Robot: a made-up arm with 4 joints.
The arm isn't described. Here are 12 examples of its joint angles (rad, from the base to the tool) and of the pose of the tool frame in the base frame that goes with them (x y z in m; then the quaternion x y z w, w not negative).
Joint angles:
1: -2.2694 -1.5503 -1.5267 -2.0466
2: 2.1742 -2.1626 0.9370 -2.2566
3: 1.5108 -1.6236 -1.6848 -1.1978
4: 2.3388 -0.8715 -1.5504 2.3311
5: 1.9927 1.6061 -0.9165 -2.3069
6: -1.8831 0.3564 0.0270 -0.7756
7: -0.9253 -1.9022 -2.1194 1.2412
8: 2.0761 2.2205 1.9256 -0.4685
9: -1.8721 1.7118 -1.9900 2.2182
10: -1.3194 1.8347 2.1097 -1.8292
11: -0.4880 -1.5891 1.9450 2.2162
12: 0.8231 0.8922 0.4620 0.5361
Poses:
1: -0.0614 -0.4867 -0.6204 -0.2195 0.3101 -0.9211 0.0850
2: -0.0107 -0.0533 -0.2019 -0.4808 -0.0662 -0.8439 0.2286
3: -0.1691 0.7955 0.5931 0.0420 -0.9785 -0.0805 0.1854
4: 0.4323 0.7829 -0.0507 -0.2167 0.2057 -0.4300 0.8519
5: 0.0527 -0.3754 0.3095 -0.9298 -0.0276 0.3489 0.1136
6: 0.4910 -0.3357 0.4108 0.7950 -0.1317 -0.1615 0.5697
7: -0.1389 -0.8438 -0.0307 0.9870 -0.1424 -0.0701 0.0247
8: 0.3498 0.3443 -0.0854 0.0912 0.3815 -0.2845 0.8748
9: -0.0714 0.3583 -0.3304 0.0438 -0.9520 0.0767 0.2932
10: 0.1957 -0.5297 0.1384 -0.9664 -0.1387 0.1766 0.1252
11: 0.0408 0.0826 0.0794 -0.6286 0.2336 -0.2193 0.7086
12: 0.2983 0.3577 -0.1499 -0.2571 0.6745 -0.0485 0.6904
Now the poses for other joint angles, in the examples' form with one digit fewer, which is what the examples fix.
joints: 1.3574 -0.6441 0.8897 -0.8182
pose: -0.075 0.456 -0.152 -0.393 -0.200 0.712 0.547
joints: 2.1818 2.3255 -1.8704 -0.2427
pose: -0.215 0.126 0.730 0.622 -0.035 0.560 0.546
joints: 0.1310 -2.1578 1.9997 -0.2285
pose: 0.082 0.004 0.008 -0.703 -0.470 0.511 0.154
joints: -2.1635 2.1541 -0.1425 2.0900
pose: -0.314 0.021 0.517 0.462 -0.462 -0.717 0.243
